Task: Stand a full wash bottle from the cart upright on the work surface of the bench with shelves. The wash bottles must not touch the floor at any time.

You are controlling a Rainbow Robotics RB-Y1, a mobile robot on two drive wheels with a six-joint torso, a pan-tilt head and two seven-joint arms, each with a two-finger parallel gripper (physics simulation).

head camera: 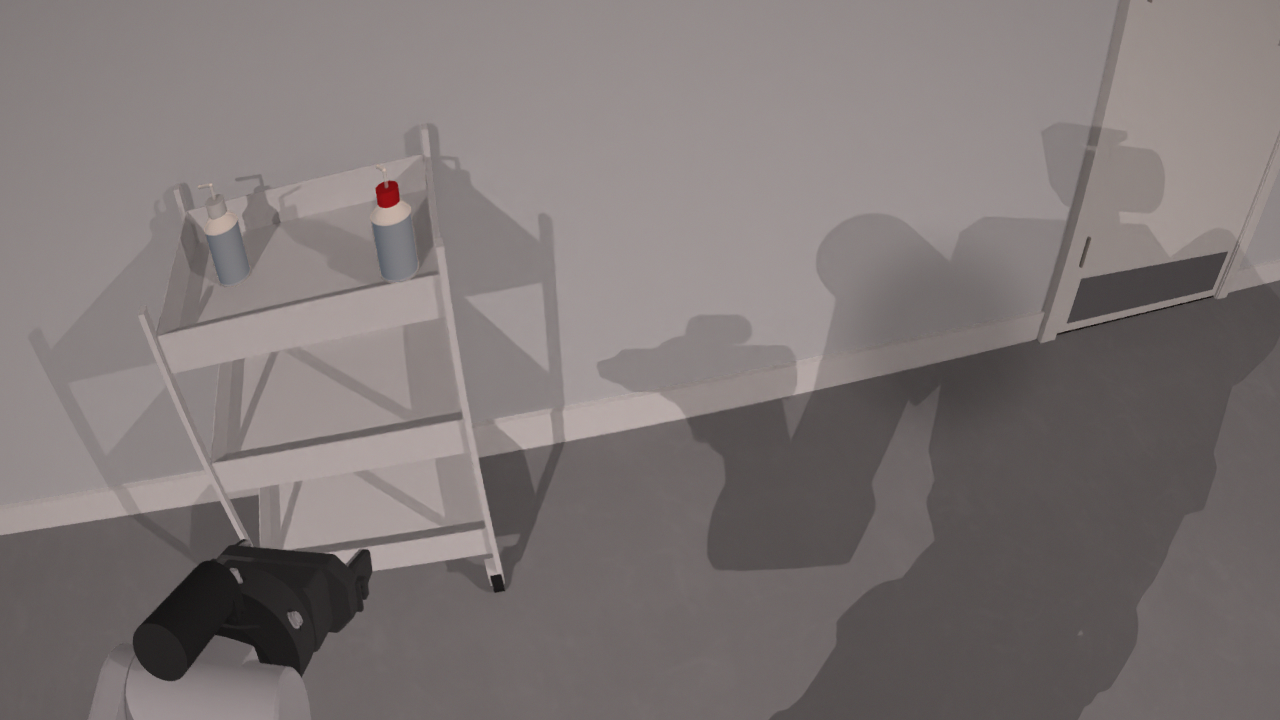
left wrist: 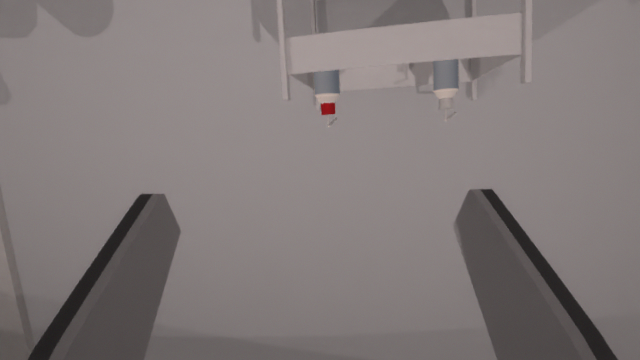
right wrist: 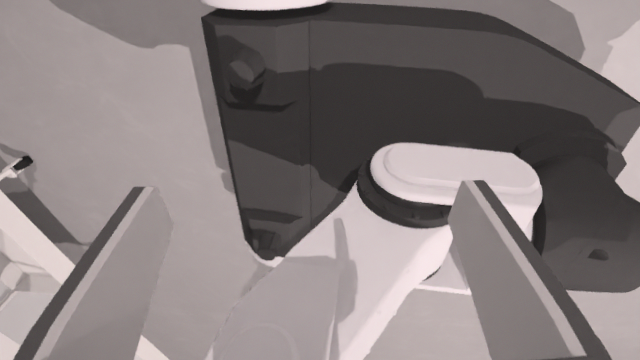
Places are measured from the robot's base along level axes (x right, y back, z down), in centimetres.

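Pixels of known places: left gripper, fingertip midpoint: (head camera: 304,555) (left wrist: 318,210); right gripper, fingertip midpoint: (right wrist: 310,203).
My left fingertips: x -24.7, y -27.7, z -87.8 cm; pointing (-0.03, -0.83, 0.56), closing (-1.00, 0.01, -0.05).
Note:
Ahead of a thing's pixels: the offset from my left fingertips to its top centre. "spot": to the spot under its first point. Level surfaces: height alone.
A wash bottle with a red cap @[dx -4.9, dy -65.7, dz +4.0 cm] (head camera: 394,246) (left wrist: 327,82) stands upright on the top tray of the cart @[spot: dx -15.5, dy -50.1, dz +17.9 cm] (head camera: 304,322) (left wrist: 400,45), at the tray's right in the head view. A wash bottle with a grey cap @[dx -34.3, dy -67.3, dz +4.0 cm] (head camera: 230,255) (left wrist: 445,75) stands upright at the tray's left. Both bodies look blue-grey up to a pale shoulder. My left gripper (head camera: 361,574) (left wrist: 318,210) is open and empty, apart from both bottles; in the head view it shows near the cart's lower front. My right gripper (right wrist: 310,203) is open and empty above my own base. The bench with shelves does not show.
The cart has two lower shelves and stands near the wall (head camera: 680,134). A door (head camera: 1181,170) is at the far right. Grey floor @[dz +87.7 cm] (head camera: 626,608) lies right of the cart. Part of the cart's frame @[spot: dx -13.9, dy -50.4, dz +71.4 cm] (right wrist: 30,237) and my dark base (right wrist: 400,105) show in the right wrist view.

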